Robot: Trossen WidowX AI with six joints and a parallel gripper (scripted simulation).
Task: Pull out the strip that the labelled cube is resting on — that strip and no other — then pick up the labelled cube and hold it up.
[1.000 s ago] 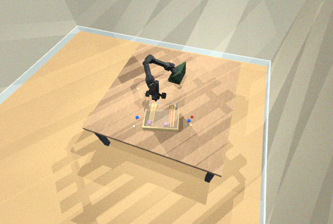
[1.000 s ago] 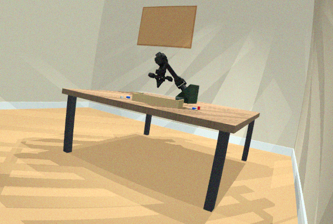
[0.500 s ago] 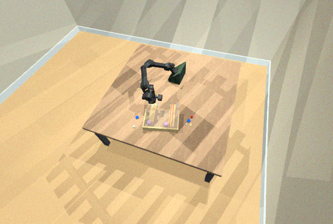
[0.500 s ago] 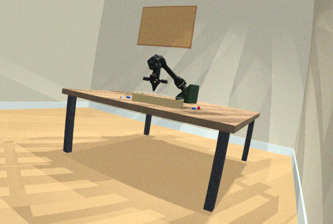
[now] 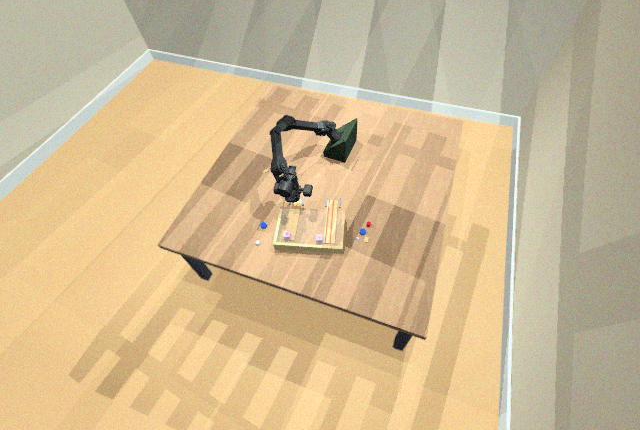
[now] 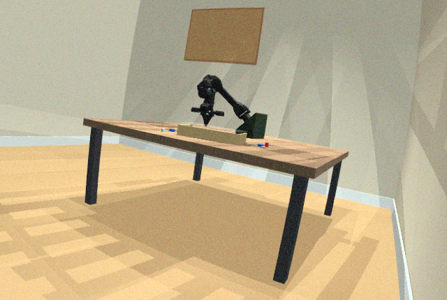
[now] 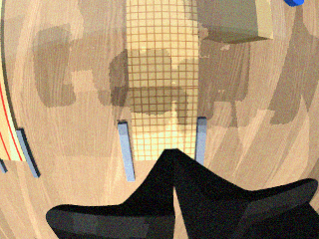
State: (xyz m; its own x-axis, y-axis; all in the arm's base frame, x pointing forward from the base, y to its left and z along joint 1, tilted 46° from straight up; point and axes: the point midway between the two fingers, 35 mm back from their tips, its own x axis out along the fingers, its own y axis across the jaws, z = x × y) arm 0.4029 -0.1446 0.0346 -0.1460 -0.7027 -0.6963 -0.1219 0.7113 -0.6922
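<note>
Right now the tan checked strip is 90 mm ahead of my gripper tip, 40 mm below it and 10 mm to the left of it. Also, from my gripper tip: white bit: 260 mm ahead, 110 mm to the right, 40 mm below; red piece: 390 mm to the left, 40 mm below, 40 mm ahead.
</note>
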